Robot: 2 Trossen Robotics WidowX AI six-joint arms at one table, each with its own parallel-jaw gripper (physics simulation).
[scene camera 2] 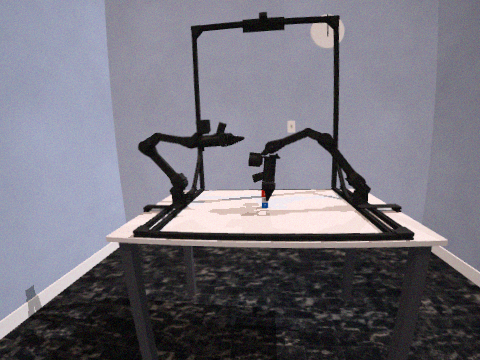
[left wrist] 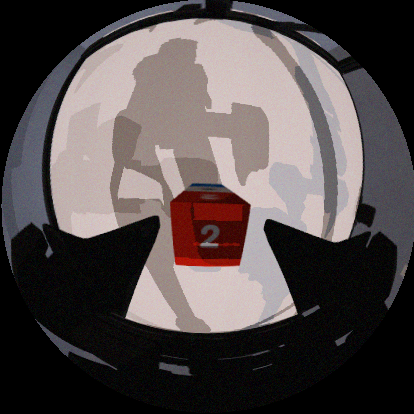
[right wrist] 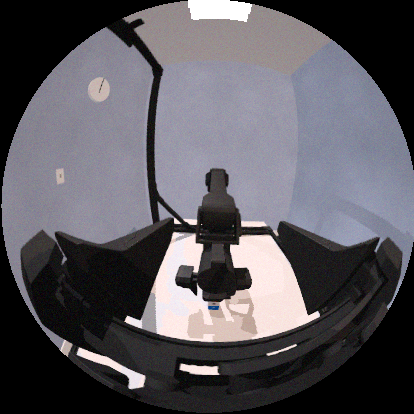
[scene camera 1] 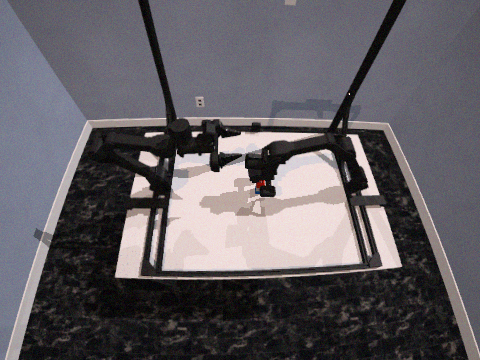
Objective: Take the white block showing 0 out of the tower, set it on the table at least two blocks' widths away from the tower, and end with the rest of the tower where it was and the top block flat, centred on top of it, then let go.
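Places are measured from the left arm's base along level axes (x back, y right, z up), in metres.
Pixels of known places: left gripper, between the fingertips: [scene camera 2: 267,198] [left wrist: 213,223] [scene camera 1: 262,185]; right gripper, between the fingertips: [scene camera 2: 243,138] [right wrist: 228,224] [scene camera 1: 241,143]; left arm's base, origin of its link: [scene camera 2: 360,202] [scene camera 1: 352,187]; right arm's base, origin of its link: [scene camera 2: 179,203] [scene camera 1: 161,188].
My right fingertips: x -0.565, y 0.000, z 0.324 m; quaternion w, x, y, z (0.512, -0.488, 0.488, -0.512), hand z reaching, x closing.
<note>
For each thing: its top centre in the pictures, then the offset to it from my right fingertips. "*": a spot on its surface instead. Level surfaces: height alone.
- red block, centre of its top: [left wrist: 208,238] [scene camera 1: 260,181] [scene camera 2: 264,190] dy -0.003, dx +0.097, dz -0.257 m
- white block, centre of its top: [left wrist: 207,215] [right wrist: 213,296] [scene camera 2: 264,196] dy -0.003, dx +0.097, dz -0.285 m
- blue block, centre of its top: [right wrist: 213,300] [scene camera 1: 259,188] [scene camera 2: 264,201] dy -0.003, dx +0.097, dz -0.314 m
- white table, height of its surface: dz -0.343 m
- black frame rail, a spot on its surface: [scene camera 2: 270,235] * dy -0.378, dx +0.118, dz -0.323 m
The tower stands upright on the table: a red block [scene camera 1: 260,184] [scene camera 2: 263,193] [left wrist: 210,250] marked 2 on top, the white block [scene camera 2: 264,200] [left wrist: 207,189] [right wrist: 213,303] in the middle and a blue block [scene camera 1: 257,191] [scene camera 2: 265,205] [right wrist: 213,307] at the bottom. The white block's 0 cannot be read. My left gripper [scene camera 2: 270,197] [left wrist: 213,223] points down at the tower, open and empty; in its wrist view the red block shows between the fingertips, with a gap on each side. My right gripper [scene camera 1: 240,144] [scene camera 2: 243,138] is open and empty, high above the table, pointing sideways towards the left arm.
The white table [scene camera 1: 215,255] [scene camera 2: 200,225] has a black frame rail [scene camera 1: 260,272] [scene camera 2: 270,235] along its front edge. Black uprights [scene camera 1: 159,65] [scene camera 2: 196,85] rise at the sides. Arm shadows fall across the table around the tower.
</note>
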